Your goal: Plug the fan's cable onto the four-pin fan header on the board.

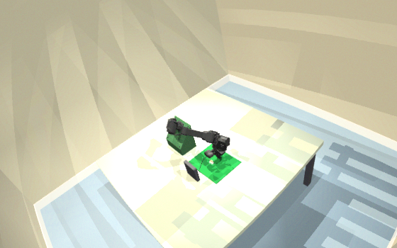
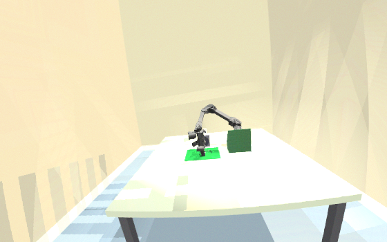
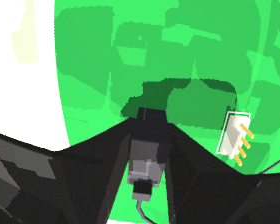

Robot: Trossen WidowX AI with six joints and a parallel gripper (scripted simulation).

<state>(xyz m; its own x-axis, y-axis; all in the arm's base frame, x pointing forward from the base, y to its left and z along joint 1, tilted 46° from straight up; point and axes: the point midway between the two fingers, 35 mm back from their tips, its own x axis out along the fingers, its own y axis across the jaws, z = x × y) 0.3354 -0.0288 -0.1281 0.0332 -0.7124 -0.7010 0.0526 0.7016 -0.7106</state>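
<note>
My gripper tip is 70 mm to the left of the white four-pin header, 20 mm above it and 10 mm past it. From my gripper tip the other things lie so: dark fan plug: 10 mm behind, 10 mm above; green circuit board: 50 mm to the right, 30 mm below; dark fan: 220 mm to the right, 40 mm above, 10 mm behind.
</note>
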